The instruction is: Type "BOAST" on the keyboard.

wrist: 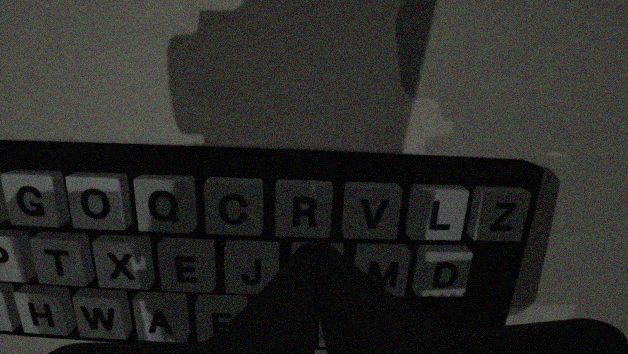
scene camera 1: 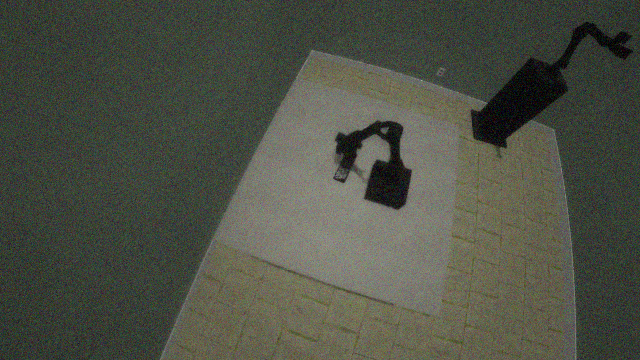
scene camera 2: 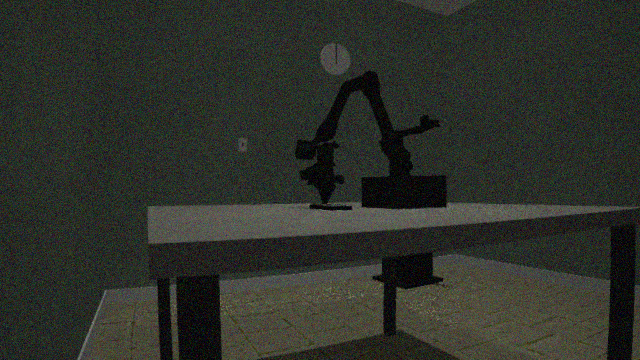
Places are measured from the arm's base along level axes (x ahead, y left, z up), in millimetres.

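Pixels of known places: gripper, fingertip midpoint: (wrist: 315, 255) (scene camera 1: 347, 160); arm's base at its link origin: (scene camera 1: 393, 176) (scene camera 2: 399, 176).
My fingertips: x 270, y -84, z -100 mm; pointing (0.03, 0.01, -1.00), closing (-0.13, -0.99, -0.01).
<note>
For each thing: its top centre in the pictures, then the offset to it from my fingertips. Level surfaces: height alone.
- dark keyboard at its top centre: (wrist: 201, 270) (scene camera 2: 329, 204) (scene camera 1: 345, 165) 3 mm ahead, 36 mm left, 5 mm up
- T key at its top centre: (wrist: 57, 262) 13 mm ahead, 81 mm left, 5 mm up
- J key at its top centre: (wrist: 251, 272) 0 mm ahead, 20 mm left, 5 mm up
- M key at its top centre: (wrist: 382, 274) 8 mm back, 20 mm right, 5 mm up
- pale table at its surface level: 11 mm down
The dark keyboard (scene camera 1: 342, 174) (scene camera 2: 342, 207) (wrist: 310, 161) lies on the table; its right end shows in the wrist view. Its O key (wrist: 96, 203) is in the top row at the left, the T key (wrist: 60, 266) in the middle row and the A key (wrist: 161, 318) in the bottom row. No B or S key can be made out. My gripper (scene camera 2: 325, 201) (wrist: 315, 255) is shut and empty, pointing down over the middle row. Its tips cover most of a key between the J key (wrist: 251, 267) and the M key (wrist: 384, 271); contact cannot be told.
The pale table (scene camera 1: 310, 225) (scene camera 2: 225, 225) carries my arm's dark box base (scene camera 1: 389, 185) (scene camera 2: 404, 192). A second dark arm (scene camera 1: 582, 37) (scene camera 2: 417, 129) stands on a tall dark pedestal (scene camera 1: 522, 100) beyond the table. A round clock (scene camera 2: 335, 59) hangs on the wall.
</note>
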